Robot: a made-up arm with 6 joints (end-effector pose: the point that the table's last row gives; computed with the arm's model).
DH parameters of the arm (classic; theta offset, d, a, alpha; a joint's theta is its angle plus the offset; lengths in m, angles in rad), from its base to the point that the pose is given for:
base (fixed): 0 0.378 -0.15 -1.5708
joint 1: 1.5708 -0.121 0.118 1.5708
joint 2: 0 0.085 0.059 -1.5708
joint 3: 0 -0.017 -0.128 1.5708
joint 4: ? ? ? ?
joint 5: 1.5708 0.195 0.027 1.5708
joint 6: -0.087 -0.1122 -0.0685 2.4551
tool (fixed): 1.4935 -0.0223 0 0
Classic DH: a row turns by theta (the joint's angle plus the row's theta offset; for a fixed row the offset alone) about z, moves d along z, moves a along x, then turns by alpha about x.
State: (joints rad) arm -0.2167 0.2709 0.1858 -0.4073 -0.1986 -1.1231
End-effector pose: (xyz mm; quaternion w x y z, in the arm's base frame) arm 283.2 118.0 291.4 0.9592 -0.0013 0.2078 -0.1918
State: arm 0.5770 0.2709 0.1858 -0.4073 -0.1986 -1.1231
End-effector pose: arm 92.1 118.0 8.4 0.8043 -0.0753 0.5624 -0.1764
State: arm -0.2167 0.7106 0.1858 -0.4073 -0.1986 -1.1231
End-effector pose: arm 260.1 120.7 396.3 0.9454 0.1933 0.2436 -0.0979
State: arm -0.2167 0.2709 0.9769 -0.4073 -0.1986 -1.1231
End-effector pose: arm 190.4 173.9 65.1 0.8273 -0.1146 0.5435 -0.0845
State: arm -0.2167 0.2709 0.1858 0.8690 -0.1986 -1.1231
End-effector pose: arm 278.2 -2.5 583.9 0.7693 0.5590 0.3092 -0.0090
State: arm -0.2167 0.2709 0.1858 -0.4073 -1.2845 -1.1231
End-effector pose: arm 225.7 104.0 211.5 0.9415 0.1033 -0.3079 -0.0897
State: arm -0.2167 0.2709 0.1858 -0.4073 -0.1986 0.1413
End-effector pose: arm 342.3 64.4 313.3 0.6806 0.2677 0.1232 -0.6708
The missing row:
joint 4: 0 0.36 0.118 -1.5708
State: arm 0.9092 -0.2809 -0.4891 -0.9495 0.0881 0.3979
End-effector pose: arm 102.8 -26.4 -16.4 0.6473 -0.2441 -0.1249 -0.7112
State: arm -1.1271 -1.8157 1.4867 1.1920 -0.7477 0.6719
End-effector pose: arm 102.9 -484.3 687.2 0.2915 -0.6675 0.4300 0.5335
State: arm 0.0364 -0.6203 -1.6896 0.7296 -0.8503 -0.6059
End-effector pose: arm -363.3 160.4 321.6 0.7087 0.4642 -0.3965 0.3536
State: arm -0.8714 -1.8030 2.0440 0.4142 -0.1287 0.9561
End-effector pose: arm -3.5 -609.4 340.5 0.5993 -0.1360 0.1805 0.7680
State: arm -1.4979 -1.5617 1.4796 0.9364 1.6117 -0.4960
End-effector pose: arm 242.2 -608.0 715.1 0.2754 0.5687 0.6824 -0.3675
